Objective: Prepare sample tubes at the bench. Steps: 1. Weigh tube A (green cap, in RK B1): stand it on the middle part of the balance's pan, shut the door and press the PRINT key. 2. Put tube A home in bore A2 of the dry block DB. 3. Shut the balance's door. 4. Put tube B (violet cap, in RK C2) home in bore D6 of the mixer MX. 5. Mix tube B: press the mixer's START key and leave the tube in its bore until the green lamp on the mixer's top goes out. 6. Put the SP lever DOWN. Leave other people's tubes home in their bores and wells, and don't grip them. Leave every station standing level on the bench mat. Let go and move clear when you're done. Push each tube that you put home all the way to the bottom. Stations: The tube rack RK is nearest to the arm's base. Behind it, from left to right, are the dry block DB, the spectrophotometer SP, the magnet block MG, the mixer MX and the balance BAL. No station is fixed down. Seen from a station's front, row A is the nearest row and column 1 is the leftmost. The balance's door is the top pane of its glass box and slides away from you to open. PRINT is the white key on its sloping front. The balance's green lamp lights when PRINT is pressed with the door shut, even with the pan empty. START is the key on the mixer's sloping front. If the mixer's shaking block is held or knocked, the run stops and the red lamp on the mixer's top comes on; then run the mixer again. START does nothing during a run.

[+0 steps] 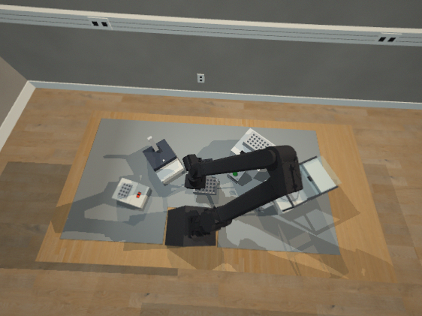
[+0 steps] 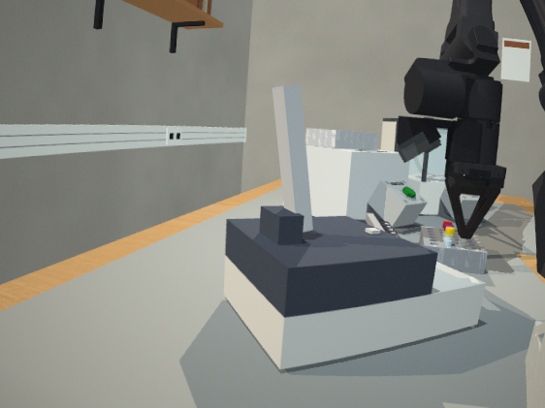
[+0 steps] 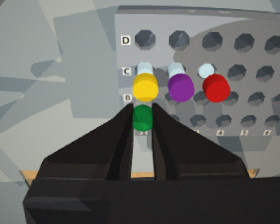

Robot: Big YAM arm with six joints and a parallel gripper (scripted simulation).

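My gripper is now 2 cm to the left of the violet-capped tube B, 2 cm short of it and 2 cm above it. Round my hand: rack RK: 5 cm to the right, 3 cm below; magnet block: 12 cm ahead, 4 cm to the right, 3 cm below; green start key: 21 cm to the right, 4 cm ahead, 2 cm above.
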